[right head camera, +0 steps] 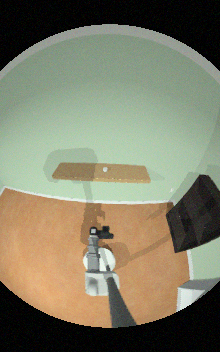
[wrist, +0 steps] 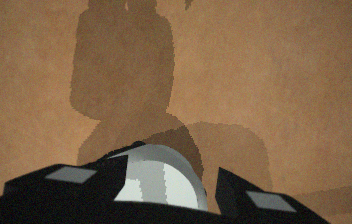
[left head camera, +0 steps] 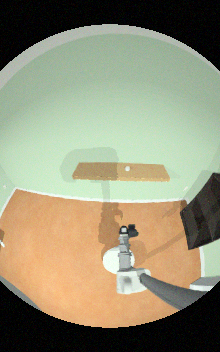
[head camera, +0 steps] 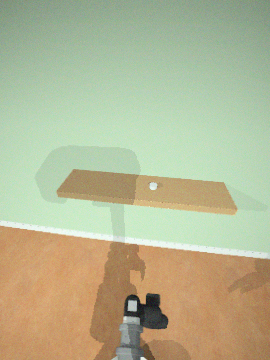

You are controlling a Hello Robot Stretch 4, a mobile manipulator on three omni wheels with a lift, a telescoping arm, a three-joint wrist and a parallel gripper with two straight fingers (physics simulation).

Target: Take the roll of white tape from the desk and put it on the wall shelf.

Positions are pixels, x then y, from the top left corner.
Labels:
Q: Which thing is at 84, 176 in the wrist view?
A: My gripper.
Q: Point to a wooden wall shelf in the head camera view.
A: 172, 193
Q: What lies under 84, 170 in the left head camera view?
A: A wooden wall shelf.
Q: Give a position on a wooden wall shelf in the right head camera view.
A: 87, 171

